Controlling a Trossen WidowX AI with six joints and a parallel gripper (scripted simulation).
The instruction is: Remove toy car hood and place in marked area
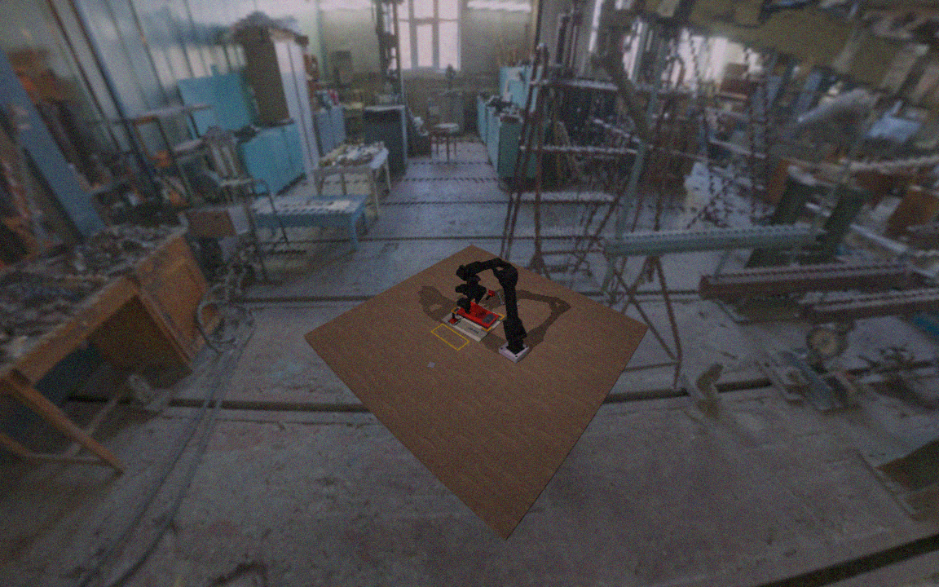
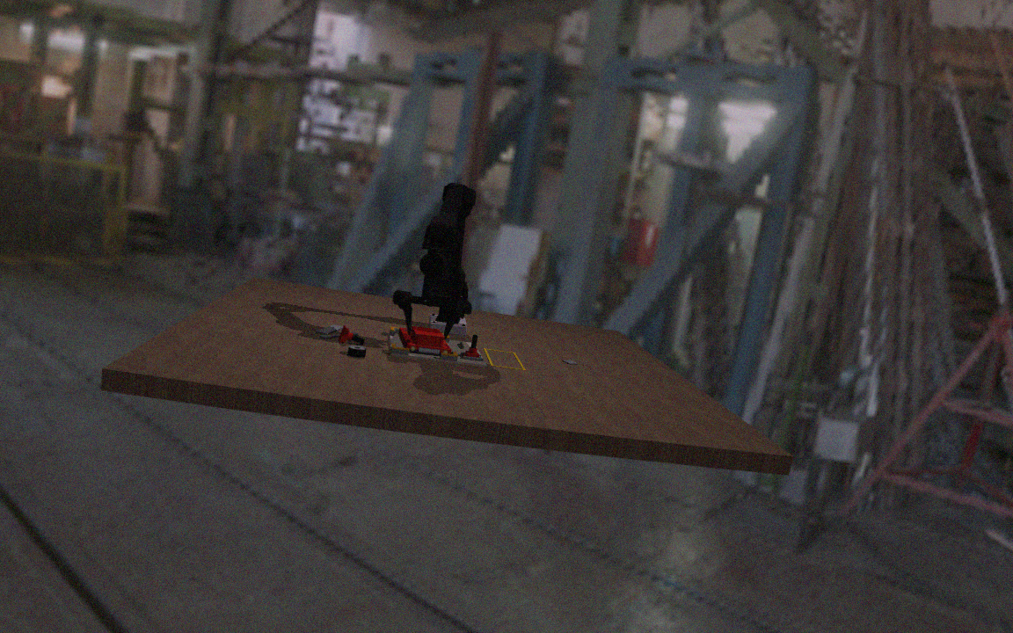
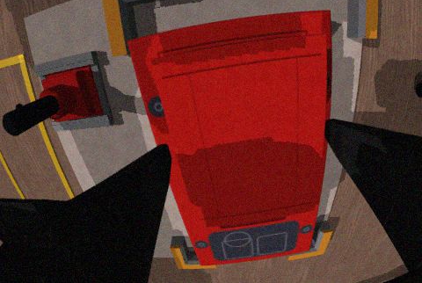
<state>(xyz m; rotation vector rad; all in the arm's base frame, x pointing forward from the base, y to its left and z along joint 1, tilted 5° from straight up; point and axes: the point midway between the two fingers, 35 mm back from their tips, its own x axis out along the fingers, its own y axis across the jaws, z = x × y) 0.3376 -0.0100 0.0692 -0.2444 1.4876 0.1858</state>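
Right now the base plate is 3 cm behind my gripper tip, 2 cm below it and 1 cm to the left of it. Round my gripper tip: black wheel 17 cm ahead, 13 cm to the right, 3 cm below; red hood right at my gripper tip; grey disc 37 cm to the left, 17 cm behind, 3 cm below.
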